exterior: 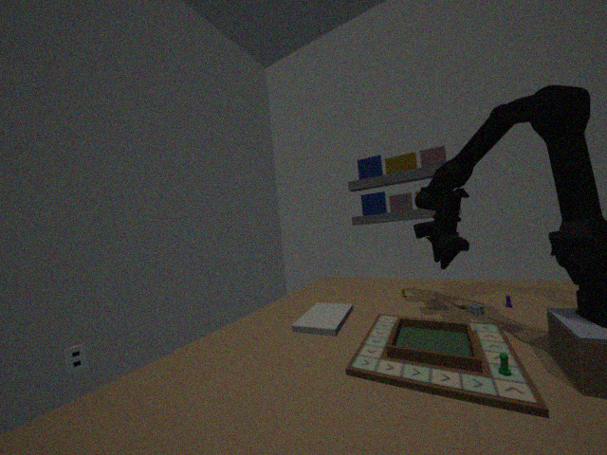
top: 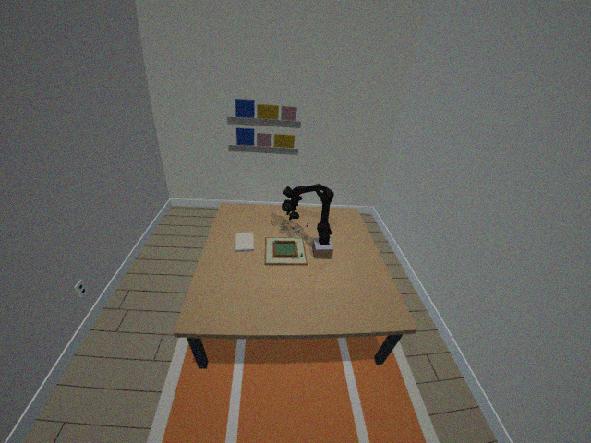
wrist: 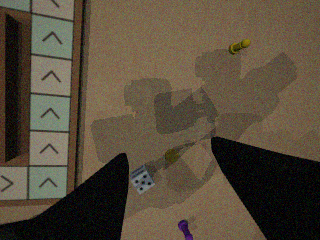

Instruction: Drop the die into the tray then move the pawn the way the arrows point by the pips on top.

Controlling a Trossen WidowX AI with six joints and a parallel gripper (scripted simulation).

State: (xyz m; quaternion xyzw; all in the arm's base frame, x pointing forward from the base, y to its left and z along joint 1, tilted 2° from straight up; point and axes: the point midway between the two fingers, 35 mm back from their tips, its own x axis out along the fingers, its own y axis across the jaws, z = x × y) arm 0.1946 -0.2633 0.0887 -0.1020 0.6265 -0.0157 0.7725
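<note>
The white die lies 80 mm behind my gripper tip, 10 mm to the left of it and 130 mm below it. Round my gripper tip: green tray floor: 60 mm ahead, 220 mm to the left, 130 mm below; purple pawn: 180 mm behind, 60 mm to the right, 120 mm below; yellow pawn: 110 mm ahead, 150 mm to the right, 120 mm below.
</note>
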